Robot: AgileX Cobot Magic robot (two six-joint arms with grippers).
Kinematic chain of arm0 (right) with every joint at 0, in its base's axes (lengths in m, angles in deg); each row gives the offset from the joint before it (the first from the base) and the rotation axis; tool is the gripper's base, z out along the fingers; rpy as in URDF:
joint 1: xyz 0 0 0.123 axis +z
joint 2: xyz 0 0 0 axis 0.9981 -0.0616 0
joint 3: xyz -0.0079 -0.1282 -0.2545 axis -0.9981 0.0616 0
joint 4: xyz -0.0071 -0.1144 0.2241 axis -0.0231 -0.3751 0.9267
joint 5: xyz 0 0 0 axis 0.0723 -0.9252 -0.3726
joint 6: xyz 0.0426 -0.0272 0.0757 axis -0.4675 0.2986 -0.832
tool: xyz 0 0 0 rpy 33.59 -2.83 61.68
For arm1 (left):
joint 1: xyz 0 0 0.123 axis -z
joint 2: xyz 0 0 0 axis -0.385 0.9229 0
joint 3: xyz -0.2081 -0.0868 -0.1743 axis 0.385 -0.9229 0
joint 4: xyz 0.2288 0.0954 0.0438 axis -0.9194 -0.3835 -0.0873
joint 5: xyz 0 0 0 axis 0.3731 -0.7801 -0.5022
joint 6: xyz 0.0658 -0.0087 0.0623 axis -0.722 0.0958 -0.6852
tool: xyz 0 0 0 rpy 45.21 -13.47 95.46
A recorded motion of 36 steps. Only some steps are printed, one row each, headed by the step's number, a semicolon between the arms.
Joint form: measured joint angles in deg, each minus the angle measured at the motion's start. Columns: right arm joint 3, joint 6, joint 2, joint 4, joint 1, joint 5; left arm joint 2, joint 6, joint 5, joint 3, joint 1, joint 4.
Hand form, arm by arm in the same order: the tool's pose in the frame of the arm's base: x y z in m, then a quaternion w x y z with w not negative. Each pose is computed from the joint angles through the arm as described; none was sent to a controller.
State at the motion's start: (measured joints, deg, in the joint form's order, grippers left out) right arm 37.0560 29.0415 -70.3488 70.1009 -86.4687 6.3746; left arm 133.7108 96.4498 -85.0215 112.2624 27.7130 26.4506
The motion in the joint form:
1: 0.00 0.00 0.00 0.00 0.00 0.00; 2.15 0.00 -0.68 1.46 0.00 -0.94
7: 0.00 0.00 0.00 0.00 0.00 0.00; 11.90 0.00 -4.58 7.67 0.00 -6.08
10: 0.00 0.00 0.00 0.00 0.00 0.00; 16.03 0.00 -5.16 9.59 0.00 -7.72
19: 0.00 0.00 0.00 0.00 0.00 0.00; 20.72 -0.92 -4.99 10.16 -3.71 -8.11
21: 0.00 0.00 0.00 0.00 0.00 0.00; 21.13 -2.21 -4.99 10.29 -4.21 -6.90
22: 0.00 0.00 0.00 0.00 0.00 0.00; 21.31 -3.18 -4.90 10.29 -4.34 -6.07
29: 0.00 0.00 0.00 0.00 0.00 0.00; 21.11 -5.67 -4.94 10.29 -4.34 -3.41
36: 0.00 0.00 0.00 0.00 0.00 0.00; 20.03 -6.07 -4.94 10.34 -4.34 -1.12
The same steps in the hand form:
1: 0.0516 -0.0077 0.1730 0.58929 0.11140 0.79966 0.02946; 0.3362 -0.0251 0.2767 0.28655 -0.19504 0.93620 -0.05816
7: 0.0516 -0.0077 0.1730 0.58929 0.11140 0.79966 0.02946; 0.3701 -0.0222 0.2455 0.23808 -0.17407 0.95551 -0.00298
10: 0.0516 -0.0077 0.1730 0.58929 0.11140 0.79966 0.02946; 0.3829 -0.0214 0.2276 0.21878 -0.16609 0.96142 0.01499
19: 0.0516 -0.0077 0.1730 0.58929 0.11140 0.79966 0.02946; 0.3928 0.0035 0.1987 0.18568 -0.18605 0.96425 0.03356
21: 0.0516 -0.0077 0.1730 0.58929 0.11140 0.79966 0.02946; 0.3936 0.0057 0.1963 0.18078 -0.18568 0.96541 0.02877
22: 0.0516 -0.0077 0.1730 0.58929 0.11140 0.79966 0.02946; 0.3939 0.0056 0.1949 0.17838 -0.18283 0.96650 0.02497
29: 0.0516 -0.0077 0.1730 0.58929 0.11140 0.79966 0.02946; 0.3933 0.0028 0.1959 0.17520 -0.17584 0.96864 0.01056
36: 0.0516 -0.0077 0.1730 0.58929 0.11140 0.79966 0.02946; 0.3919 0.0003 0.2033 0.18126 -0.18437 0.96598 -0.00635

